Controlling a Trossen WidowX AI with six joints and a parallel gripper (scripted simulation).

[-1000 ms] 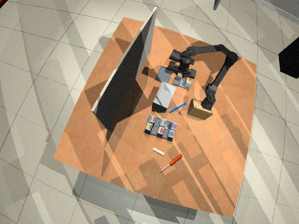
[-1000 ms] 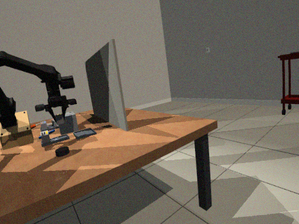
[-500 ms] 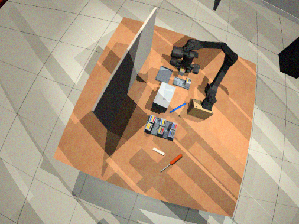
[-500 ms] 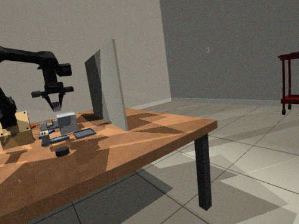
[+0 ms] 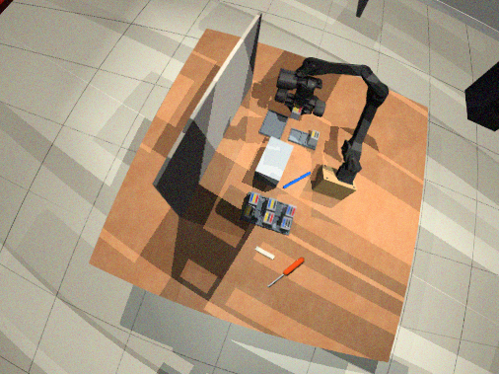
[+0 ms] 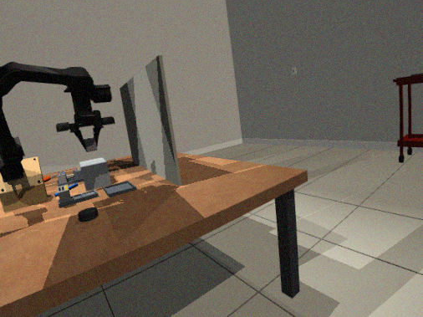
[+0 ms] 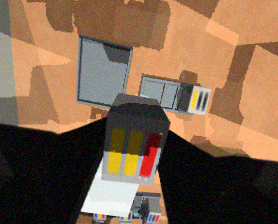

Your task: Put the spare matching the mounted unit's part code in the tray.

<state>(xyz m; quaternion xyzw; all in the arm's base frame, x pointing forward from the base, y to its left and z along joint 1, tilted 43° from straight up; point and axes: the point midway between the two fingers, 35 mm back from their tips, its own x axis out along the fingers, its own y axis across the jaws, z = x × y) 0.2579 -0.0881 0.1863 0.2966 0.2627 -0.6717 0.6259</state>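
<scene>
Right now my gripper tip is 70 mm short of the grey tray, 20 mm to the left of it and 170 mm above it. From my gripper tip the other things lie so: grey rack: 80 mm behind, 10 mm to the left, 170 mm below; mounted unit: 30 mm ahead, 190 mm to the left, 120 mm below; black puck: 80 mm behind, 200 mm to the right, 160 mm below.
</scene>
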